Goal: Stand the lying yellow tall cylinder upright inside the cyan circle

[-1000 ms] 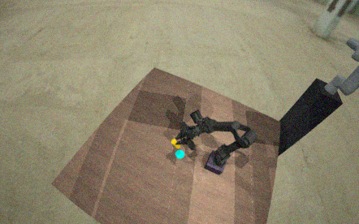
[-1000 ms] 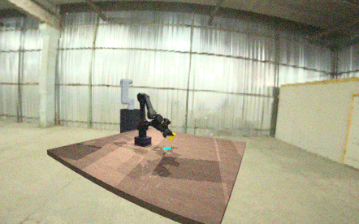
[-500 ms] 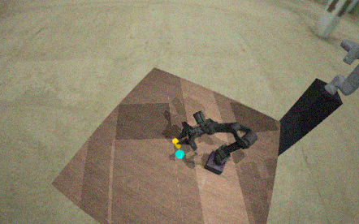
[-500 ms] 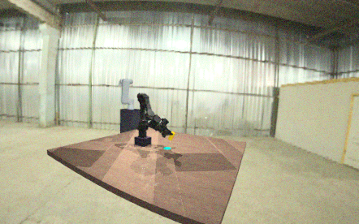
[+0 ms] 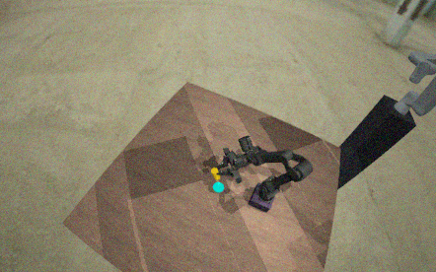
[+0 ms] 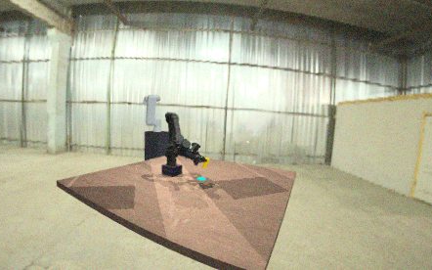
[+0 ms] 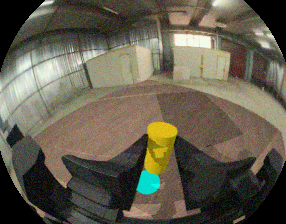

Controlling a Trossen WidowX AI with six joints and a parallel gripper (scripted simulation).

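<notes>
Now: the cyan circle 40 mm behind my gripper tip, 10 mm to the left of it and 140 mm below it. Also, from my gripper tip: yellow tall cylinder 20 mm below.
</notes>
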